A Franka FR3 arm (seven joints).
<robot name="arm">
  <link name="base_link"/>
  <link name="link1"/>
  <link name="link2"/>
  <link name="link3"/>
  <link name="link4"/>
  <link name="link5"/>
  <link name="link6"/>
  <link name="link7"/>
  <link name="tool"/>
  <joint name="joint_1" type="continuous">
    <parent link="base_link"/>
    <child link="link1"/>
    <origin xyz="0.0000 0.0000 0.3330"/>
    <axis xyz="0 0 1"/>
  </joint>
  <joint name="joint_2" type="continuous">
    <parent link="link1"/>
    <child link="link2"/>
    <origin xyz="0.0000 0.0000 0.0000" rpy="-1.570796 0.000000 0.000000"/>
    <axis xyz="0 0 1"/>
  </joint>
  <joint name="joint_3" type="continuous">
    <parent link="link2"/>
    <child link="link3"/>
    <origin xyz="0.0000 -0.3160 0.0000" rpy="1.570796 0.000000 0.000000"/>
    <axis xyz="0 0 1"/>
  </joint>
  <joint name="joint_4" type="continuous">
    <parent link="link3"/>
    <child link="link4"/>
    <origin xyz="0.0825 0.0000 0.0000" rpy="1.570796 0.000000 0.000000"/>
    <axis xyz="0 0 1"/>
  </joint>
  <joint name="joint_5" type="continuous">
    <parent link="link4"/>
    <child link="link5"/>
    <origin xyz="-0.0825 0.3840 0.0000" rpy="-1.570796 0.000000 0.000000"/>
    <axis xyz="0 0 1"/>
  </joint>
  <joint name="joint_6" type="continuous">
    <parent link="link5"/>
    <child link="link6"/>
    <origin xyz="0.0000 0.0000 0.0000" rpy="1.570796 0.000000 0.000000"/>
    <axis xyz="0 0 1"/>
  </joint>
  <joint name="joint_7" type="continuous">
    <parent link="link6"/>
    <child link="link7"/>
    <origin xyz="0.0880 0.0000 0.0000" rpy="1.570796 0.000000 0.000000"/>
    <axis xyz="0 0 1"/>
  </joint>
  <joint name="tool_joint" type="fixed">
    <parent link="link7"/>
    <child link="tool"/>
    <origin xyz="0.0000 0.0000 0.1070"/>
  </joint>
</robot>
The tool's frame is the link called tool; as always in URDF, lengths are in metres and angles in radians. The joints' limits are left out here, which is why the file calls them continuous.
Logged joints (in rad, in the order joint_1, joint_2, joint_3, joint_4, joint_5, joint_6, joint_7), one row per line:
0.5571 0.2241 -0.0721 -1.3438 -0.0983 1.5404 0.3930
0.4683 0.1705 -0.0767 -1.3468 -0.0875 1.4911 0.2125
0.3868 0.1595 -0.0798 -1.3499 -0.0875 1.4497 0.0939
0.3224 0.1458 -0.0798 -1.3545 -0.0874 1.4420 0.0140
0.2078 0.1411 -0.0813 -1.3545 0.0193 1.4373 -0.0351
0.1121 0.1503 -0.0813 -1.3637 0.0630 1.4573 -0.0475
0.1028 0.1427 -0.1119 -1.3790 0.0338 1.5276 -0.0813
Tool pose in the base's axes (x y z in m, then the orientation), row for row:
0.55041 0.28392 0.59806 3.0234 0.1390 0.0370
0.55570 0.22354 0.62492 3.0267 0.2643 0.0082
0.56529 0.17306 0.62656 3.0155 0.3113 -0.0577
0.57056 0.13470 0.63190 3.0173 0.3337 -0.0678
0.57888 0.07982 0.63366 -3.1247 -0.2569 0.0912
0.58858 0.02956 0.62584 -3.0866 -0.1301 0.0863
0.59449 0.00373 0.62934 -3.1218 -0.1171 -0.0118
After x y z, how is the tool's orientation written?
As a rotation vector, in radians.
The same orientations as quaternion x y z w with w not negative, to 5 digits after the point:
0.99723 0.04585 0.01220 0.05735
0.99488 0.08688 0.00270 0.05166
0.99304 0.10252 -0.01900 0.05473
0.99232 0.10975 -0.02230 0.05255
-0.99621 -0.08190 0.02908 0.00251
-0.99840 -0.04208 0.02791 0.02552
-0.99925 -0.03748 -0.00378 0.00879

